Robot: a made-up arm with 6 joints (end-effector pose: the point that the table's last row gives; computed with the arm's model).
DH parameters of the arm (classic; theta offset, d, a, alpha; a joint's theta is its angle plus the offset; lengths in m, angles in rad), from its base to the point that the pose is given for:
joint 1: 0 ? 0 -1.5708
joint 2: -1.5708 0 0.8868 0
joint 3: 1.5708 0.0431 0 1.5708
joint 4: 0 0.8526 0 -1.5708
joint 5: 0 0 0 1.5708
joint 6: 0 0.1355 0 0
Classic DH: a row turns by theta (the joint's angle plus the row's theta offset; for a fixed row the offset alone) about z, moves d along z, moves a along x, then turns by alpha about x.
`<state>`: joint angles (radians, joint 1 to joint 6).
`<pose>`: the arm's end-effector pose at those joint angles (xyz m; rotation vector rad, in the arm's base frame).
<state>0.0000 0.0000 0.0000 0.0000 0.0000 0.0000</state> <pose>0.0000 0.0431 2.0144 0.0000 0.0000 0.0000</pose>
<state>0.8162 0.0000 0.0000 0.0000 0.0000 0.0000</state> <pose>-0.0314 0.0295 2.0144 0.0000 0.0000 0.8162</pose>
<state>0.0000 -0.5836 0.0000 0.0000 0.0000 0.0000</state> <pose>-1.0331 0.0431 1.7041 0.0000 -0.5836 0.0000</pose>
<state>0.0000 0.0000 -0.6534 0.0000 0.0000 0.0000</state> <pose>-0.6007 0.0431 1.8109 0.0000 -0.6534 0.0000</pose>
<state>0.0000 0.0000 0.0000 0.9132 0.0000 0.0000</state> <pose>0.0000 0.0431 2.0144 0.0000 0.0000 0.9132</pose>
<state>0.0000 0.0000 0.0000 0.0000 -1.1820 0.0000</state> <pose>-0.1254 0.0431 1.9303 0.0000 -1.1820 0.0000</pose>
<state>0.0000 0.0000 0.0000 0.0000 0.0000 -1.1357</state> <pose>0.0000 0.0431 2.0144 0.0000 0.0000 -1.1357</pose>
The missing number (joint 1, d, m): 0.1395
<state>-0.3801 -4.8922 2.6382 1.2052 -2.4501 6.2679</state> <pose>0.2755 -0.1506 -0.1982 0.1270 1.4420 -1.6433</pose>
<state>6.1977 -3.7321 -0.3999 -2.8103 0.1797 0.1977</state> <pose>1.3289 -0.0785 -1.1186 -2.3494 0.7885 -1.6011</pose>
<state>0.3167 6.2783 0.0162 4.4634 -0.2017 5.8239</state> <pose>-0.0088 0.0702 2.0115 -0.1314 -0.2027 -1.9534</pose>
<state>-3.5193 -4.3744 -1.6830 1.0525 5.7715 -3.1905</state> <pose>-0.9445 0.3904 0.7989 -0.3239 0.3090 0.5656</pose>
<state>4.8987 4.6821 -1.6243 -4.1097 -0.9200 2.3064</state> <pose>-0.2059 0.8456 -0.8239 0.4467 -2.2919 -0.5729</pose>
